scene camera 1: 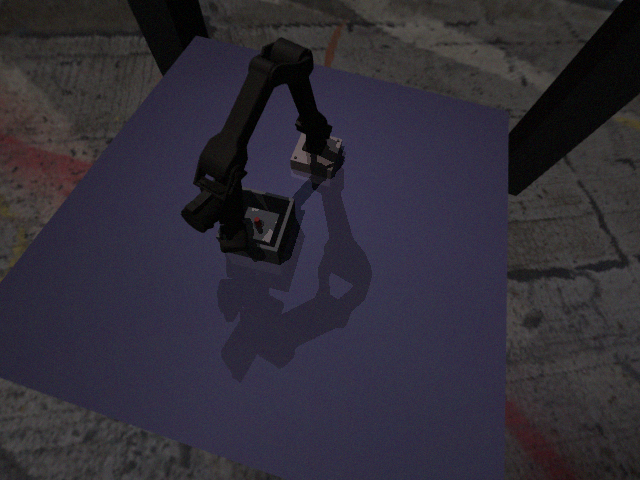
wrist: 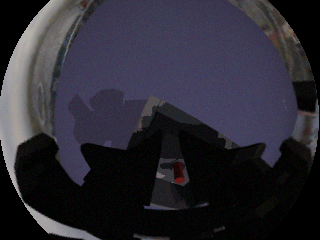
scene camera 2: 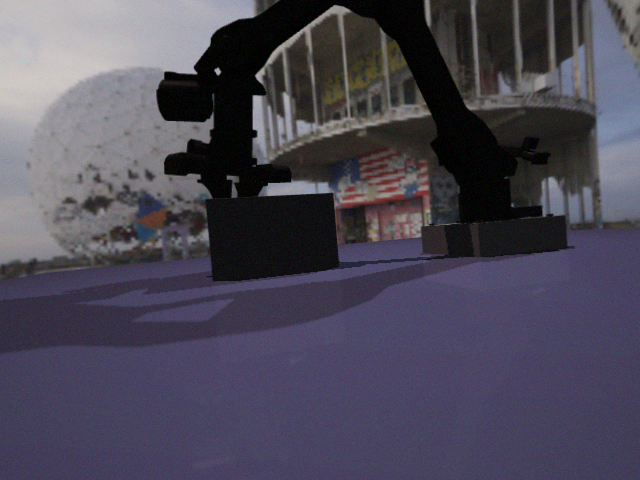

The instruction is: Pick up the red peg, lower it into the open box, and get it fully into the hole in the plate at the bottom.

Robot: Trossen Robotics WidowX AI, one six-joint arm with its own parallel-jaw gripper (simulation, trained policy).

Scene:
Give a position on a dark box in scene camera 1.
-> At 285, 206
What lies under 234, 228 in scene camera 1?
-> My gripper.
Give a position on a plate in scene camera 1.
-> At 270, 222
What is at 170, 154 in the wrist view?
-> A plate.

